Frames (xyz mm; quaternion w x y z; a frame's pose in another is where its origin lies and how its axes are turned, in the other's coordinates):
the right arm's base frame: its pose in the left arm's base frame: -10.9 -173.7 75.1 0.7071 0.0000 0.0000 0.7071
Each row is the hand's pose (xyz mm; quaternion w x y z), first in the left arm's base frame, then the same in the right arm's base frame.
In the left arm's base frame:
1: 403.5 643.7 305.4 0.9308 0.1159 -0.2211 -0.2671
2: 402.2 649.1 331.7 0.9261 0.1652 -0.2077 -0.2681
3: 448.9 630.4 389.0 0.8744 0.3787 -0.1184 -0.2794
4: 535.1 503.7 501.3 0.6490 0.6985 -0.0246 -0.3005
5: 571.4 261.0 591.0 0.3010 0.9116 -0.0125 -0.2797
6: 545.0 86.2 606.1 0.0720 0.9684 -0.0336 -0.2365
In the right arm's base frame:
1: 817.4 -414.4 230.3 0.4693 -0.0744 -0.2383 -0.8470
2: 822.8 -413.1 256.6 0.4653 -0.0301 -0.2637 -0.8444
3: 804.1 -459.8 313.9 0.4207 0.1841 -0.3515 -0.8158
4: 677.4 -546.0 426.2 0.2464 0.4765 -0.5113 -0.6714
5: 434.7 -582.3 515.9 0.0151 0.6358 -0.6534 -0.4106
6: 259.9 -555.9 531.0 0.1163 -0.6610 0.7085 0.2181

